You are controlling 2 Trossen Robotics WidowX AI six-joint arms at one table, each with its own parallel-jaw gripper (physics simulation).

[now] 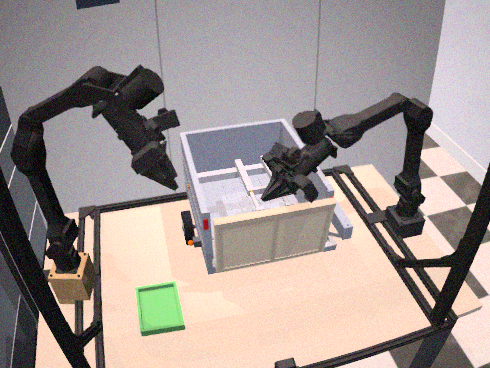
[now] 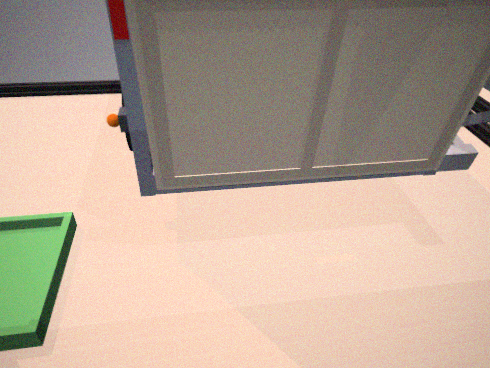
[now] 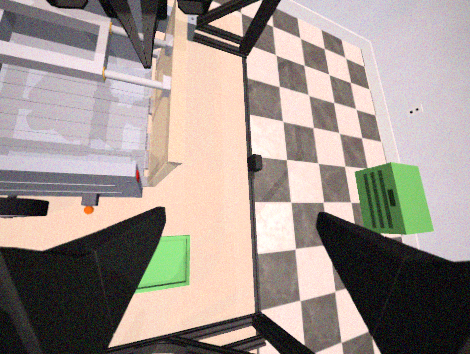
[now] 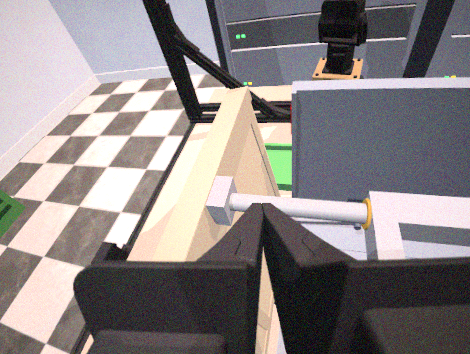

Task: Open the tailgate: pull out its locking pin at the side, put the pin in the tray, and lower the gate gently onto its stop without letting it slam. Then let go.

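Frame: origin at the left arm's base, x ahead, y left, z up, level; metres.
Seen in the pictures: left gripper, fingertip midpoint: (image 1: 176, 182) (image 3: 242, 216); right gripper, fingertip midpoint: (image 1: 262, 200) (image 3: 147, 68) (image 4: 260, 211); left arm's base at its link origin: (image 1: 68, 265) (image 4: 338, 67); right arm's base at its link origin: (image 1: 406, 212).
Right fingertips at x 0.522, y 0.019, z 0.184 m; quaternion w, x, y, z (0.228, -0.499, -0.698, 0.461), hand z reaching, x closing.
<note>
Offsets run from my right fingertips to a thing's top centre. "spot": to the spot under its first point.
The beige tailgate (image 1: 275, 237) (image 2: 240, 90) (image 3: 161, 135) (image 4: 210, 150) stands close to upright at the end of the grey truck bed. The locking pin's orange knob (image 1: 190, 242) (image 2: 113, 120) (image 3: 88, 210) sticks out of a bracket low on the bed's left side. The green tray @(dz -0.271, dx -0.275, dy -0.086 m) (image 1: 163, 330) (image 2: 57, 280) (image 3: 188, 260) (image 4: 278, 146) lies at the front left; no pin shows in it. My left gripper (image 1: 176, 188) (image 3: 242, 216) is open and empty, high beside the bed's left wall. My right gripper (image 1: 263, 200) (image 3: 147, 68) (image 4: 260, 211) is shut and empty, just inside the gate's top edge.
The truck bed's left wall (image 1: 197, 200) stands between my grippers. Inside the bed, a white frame @(spot: dz -0.005, dx -0.037, dy +0.110 m) (image 1: 243, 175) (image 4: 387, 225) carries white rods @(dz -0.003, dx -0.021, dy +0.044 m) (image 3: 135, 79) (image 4: 300, 207) that reach toward the gate's inner face. A black wheel @(dz -0.189, dx -0.203, dy +0.189 m) (image 1: 187, 225) (image 3: 22, 207) sits near the knob. Black rails edge the table.
</note>
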